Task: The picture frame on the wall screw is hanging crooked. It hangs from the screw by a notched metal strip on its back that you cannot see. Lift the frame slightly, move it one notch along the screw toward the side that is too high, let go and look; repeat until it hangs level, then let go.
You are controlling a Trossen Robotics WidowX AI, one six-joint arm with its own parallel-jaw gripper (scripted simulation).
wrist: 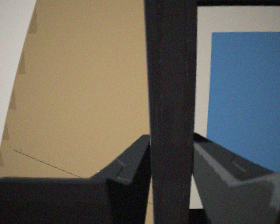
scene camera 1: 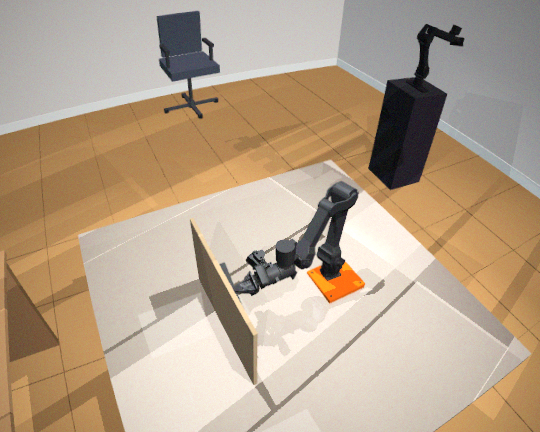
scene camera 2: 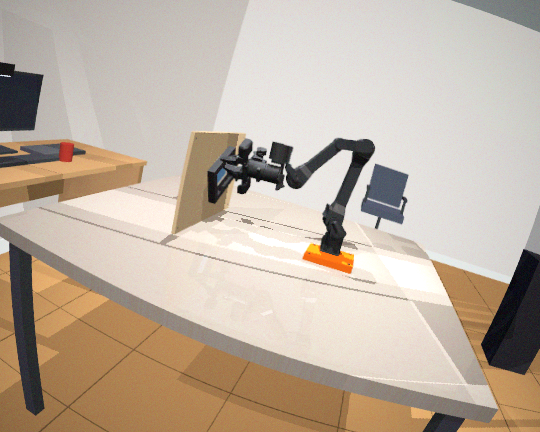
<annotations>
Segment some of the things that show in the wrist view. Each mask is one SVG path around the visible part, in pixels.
My gripper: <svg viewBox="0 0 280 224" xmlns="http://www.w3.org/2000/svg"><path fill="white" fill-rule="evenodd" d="M150 135L144 134L139 137L116 159L89 178L12 176L0 178L0 224L145 224L151 183ZM194 133L192 175L202 201L201 204L207 223L280 224L280 171L273 172L266 167L263 168L225 149L225 147Z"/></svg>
A picture frame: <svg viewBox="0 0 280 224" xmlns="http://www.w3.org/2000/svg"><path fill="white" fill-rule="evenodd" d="M280 0L143 0L153 224L208 224L192 175L194 133L225 147L225 149L263 168L266 167L273 172L280 171Z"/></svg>
</annotations>
